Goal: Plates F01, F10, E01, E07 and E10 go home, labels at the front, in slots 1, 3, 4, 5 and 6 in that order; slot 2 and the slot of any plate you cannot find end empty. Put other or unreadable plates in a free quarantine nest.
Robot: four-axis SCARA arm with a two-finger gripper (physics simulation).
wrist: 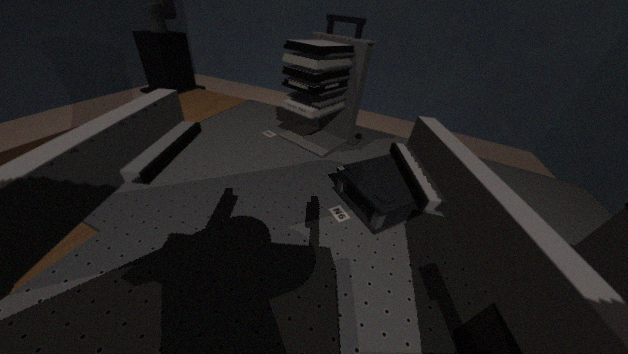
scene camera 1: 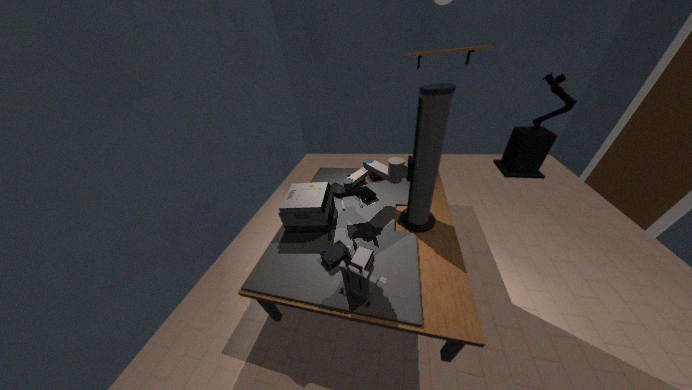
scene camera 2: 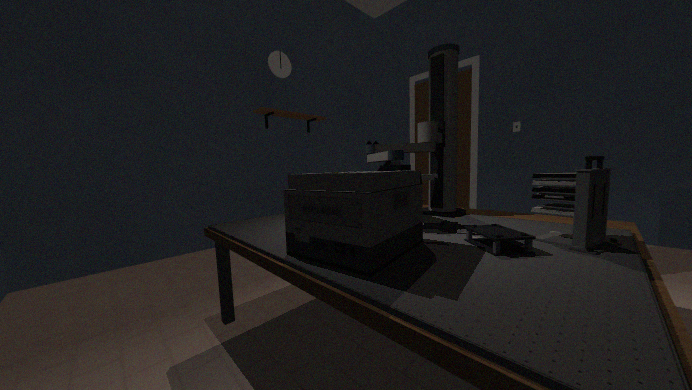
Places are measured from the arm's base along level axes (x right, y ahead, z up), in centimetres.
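Pixels of known places: gripper, between the fingertips: (wrist: 298,121) (scene camera 1: 353,208) (scene camera 2: 436,176); arm's base, origin of its link: (scene camera 1: 417,219) (scene camera 2: 442,213).
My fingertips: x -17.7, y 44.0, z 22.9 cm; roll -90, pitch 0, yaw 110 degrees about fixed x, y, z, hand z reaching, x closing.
Ahead of a thing's pixels: the offset from my fingertips to its top centre.
My gripper (scene camera 1: 352,203) (wrist: 298,121) is open and empty, its two long fingers wide apart above the perforated deck. In the wrist view, the rack (wrist: 363,85) (scene camera 1: 356,285) (scene camera 2: 591,210) stands beyond the fingertips with several light and dark plates stacked one above another. The top plate @(dx -37.1, dy -11.9, dz +0.6 cm) (wrist: 320,47) (scene camera 1: 362,258) has a pale upper face. The plates' labels are too dark and small to read. A low dark stand (wrist: 382,182) (scene camera 1: 335,254) (scene camera 2: 500,231) lies by the tag N6 @(dx -16.1, dy +1.7, dz -21.6 cm) (wrist: 339,213), partly behind the right finger; I cannot tell whether it holds a plate.
A boxy grey instrument @(dx +8.1, dy +37.7, dz +3.1 cm) (scene camera 1: 306,200) (scene camera 2: 350,215) stands on the deck. The arm's tall column (scene camera 1: 430,150) (scene camera 2: 445,130) rises at the table's wooden strip. Another dark stand (scene camera 1: 368,195) sits near the gripper. A black pedestal (scene camera 1: 530,150) (wrist: 165,60) with a dark arm stands on the floor.
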